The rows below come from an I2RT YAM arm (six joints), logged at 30 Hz.
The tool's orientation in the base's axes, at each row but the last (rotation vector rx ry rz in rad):
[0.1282 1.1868 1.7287]
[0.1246 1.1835 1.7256]
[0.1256 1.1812 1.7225]
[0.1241 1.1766 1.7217]
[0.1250 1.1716 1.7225]
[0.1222 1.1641 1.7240]
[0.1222 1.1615 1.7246]
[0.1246 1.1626 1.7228]
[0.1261 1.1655 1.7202]
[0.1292 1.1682 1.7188]
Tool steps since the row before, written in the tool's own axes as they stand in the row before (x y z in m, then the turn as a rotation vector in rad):
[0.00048 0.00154 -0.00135 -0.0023 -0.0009 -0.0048]
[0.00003 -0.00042 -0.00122 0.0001 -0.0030 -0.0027]
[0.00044 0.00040 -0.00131 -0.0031 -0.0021 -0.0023]
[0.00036 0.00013 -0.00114 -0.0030 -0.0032 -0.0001]
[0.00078 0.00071 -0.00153 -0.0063 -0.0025 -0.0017]
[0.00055 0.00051 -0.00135 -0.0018 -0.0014 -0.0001]
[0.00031 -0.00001 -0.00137 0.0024 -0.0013 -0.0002]
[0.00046 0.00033 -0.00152 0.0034 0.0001 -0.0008]
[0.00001 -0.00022 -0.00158 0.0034 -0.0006 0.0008]
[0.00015 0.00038 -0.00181 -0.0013 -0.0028 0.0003]
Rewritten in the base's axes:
[-0.00201 -0.00055 0.00027 -0.0010 -0.0048 -0.0022]
[-0.00042 -0.00076 -0.00096 0.0004 -0.0016 -0.0037]
[-0.00122 -0.00052 -0.00056 0.0016 -0.0038 -0.0015]
[-0.00090 -0.00046 -0.00065 0.0035 -0.0023 -0.0012]
[-0.00171 -0.00040 -0.00060 0.0038 -0.0059 -0.0001]
[-0.00136 -0.00045 -0.00057 0.0018 -0.0014 -0.0003]
[-0.00091 -0.00063 -0.00086 -0.0004 0.0018 -0.0021]
[-0.00130 -0.00062 -0.00075 -0.0022 0.0021 -0.0018]
[-0.00075 -0.00099 -0.00100 -0.0008 0.0031 -0.0014]
[-0.00135 -0.00104 -0.00073 0.0027 -0.0008 -0.0014]

